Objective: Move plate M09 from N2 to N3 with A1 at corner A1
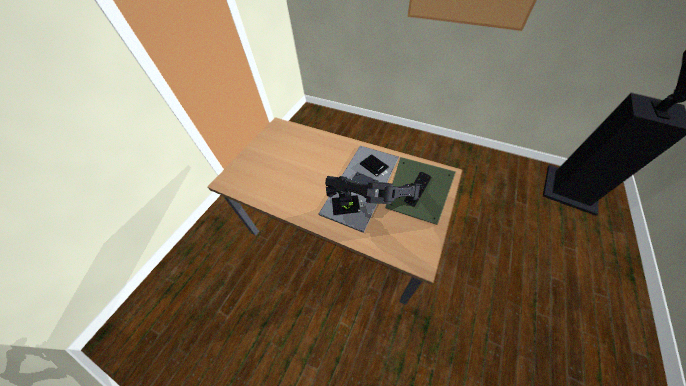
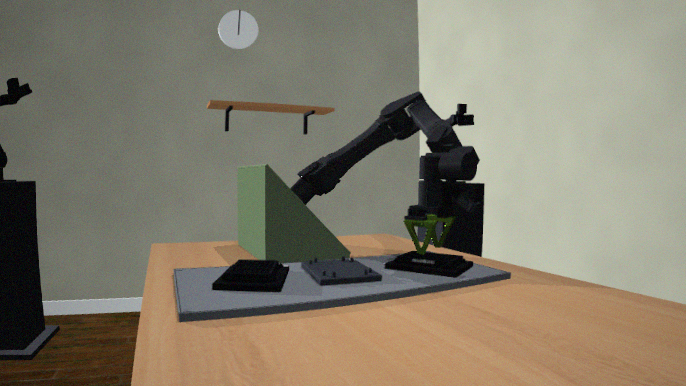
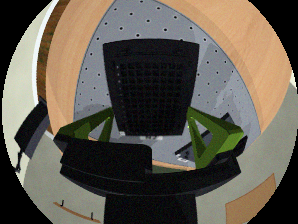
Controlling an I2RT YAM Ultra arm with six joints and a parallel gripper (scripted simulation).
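My gripper is now 4 cm above the dark nest. Also, from my hand: grey nest (1 cm behind, 21 cm to the right, 4 cm below).
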